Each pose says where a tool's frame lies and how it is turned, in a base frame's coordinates. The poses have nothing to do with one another.
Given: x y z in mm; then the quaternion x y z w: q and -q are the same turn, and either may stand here.
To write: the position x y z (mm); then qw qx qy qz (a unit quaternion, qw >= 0). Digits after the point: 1 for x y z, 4 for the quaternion.
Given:
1: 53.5 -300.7 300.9 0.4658 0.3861 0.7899 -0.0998
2: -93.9 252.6 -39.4 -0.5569 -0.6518 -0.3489 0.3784
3: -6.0 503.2 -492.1 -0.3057 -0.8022 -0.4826 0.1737
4: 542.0 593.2 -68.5 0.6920 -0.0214 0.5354 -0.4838
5: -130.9 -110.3 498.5 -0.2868 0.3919 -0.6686 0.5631
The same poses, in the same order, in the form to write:
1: 53.5 -300.7 300.9 0.0998 -0.4658 -0.3861 -0.7899
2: -93.9 252.6 -39.4 0.3784 -0.5569 -0.6518 -0.3489
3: -6.0 503.2 -492.1 0.1737 -0.3057 -0.8022 -0.4826
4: 542.0 593.2 -68.5 0.4838 -0.6920 0.0214 -0.5354
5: -130.9 -110.3 498.5 0.5631 -0.2868 0.3919 -0.6686
